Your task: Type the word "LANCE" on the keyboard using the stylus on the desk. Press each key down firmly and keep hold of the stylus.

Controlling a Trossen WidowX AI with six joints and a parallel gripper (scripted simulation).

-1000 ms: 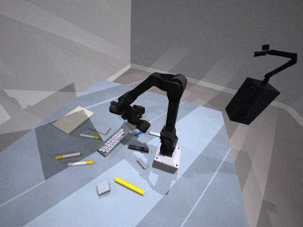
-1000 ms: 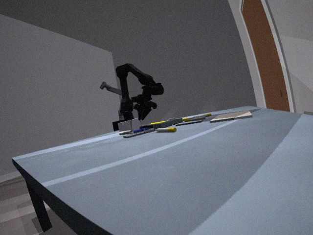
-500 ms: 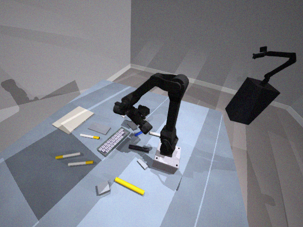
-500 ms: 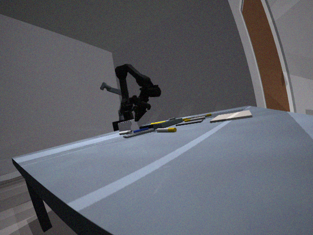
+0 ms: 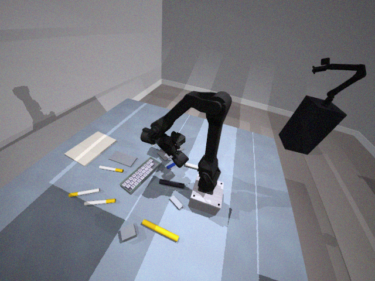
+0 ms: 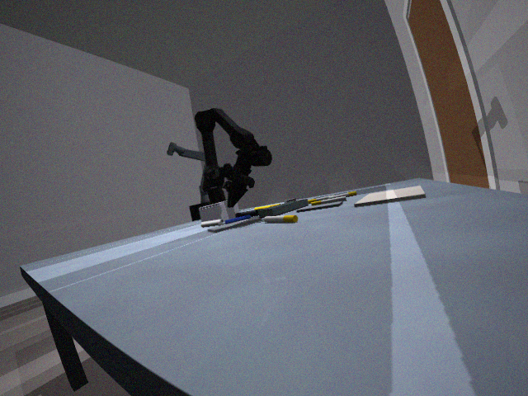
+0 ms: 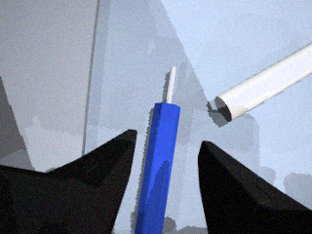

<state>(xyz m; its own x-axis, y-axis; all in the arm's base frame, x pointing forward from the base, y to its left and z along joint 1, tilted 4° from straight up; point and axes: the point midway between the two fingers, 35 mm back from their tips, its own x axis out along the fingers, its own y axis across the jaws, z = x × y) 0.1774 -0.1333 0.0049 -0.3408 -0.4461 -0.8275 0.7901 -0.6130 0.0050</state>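
Now: the blue stylus 1 cm behind my gripper tip, 1 cm to the right of it and 5 cm below it. Round my gripper tip: yellow bar (3 cm behind, 34 cm to the left, 5 cm below); then dark cylinder (1 cm behind, 14 cm to the left, 4 cm below); then grey card (29 cm ahead, 7 cm to the left, 5 cm below).
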